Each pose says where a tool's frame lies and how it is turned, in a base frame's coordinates. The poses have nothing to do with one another.
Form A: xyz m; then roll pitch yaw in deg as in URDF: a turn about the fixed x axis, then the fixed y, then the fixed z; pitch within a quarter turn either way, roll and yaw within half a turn.
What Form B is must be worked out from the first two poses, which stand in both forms.
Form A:
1: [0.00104, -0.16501, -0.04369, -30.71, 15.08, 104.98]
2: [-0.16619, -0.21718, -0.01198, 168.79, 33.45, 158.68]
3: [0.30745, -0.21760, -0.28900, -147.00, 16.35, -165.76]
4: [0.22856, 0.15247, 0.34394, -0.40, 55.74, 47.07]
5: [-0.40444, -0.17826, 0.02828, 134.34, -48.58, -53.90]
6: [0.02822, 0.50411, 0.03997, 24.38, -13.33, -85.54]
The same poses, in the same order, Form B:
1:
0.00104, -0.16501, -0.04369
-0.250, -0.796, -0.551
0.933, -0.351, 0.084
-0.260, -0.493, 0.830

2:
-0.16619, -0.21718, -0.01198
-0.777, 0.257, 0.574
0.303, 0.953, -0.015
-0.551, 0.162, -0.818

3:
0.30745, -0.21760, -0.28900
-0.930, -0.058, 0.363
-0.236, 0.851, -0.470
-0.282, -0.523, -0.805

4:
0.22856, 0.15247, 0.34394
0.383, -0.736, 0.558
0.412, 0.677, 0.610
-0.826, -0.004, 0.563

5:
-0.40444, -0.17826, 0.02828
0.390, -0.881, -0.269
-0.535, 0.022, -0.845
0.750, 0.473, -0.462

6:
0.02822, 0.50411, 0.03997
0.076, 0.901, -0.428
-0.970, 0.166, 0.177
0.231, 0.402, 0.886

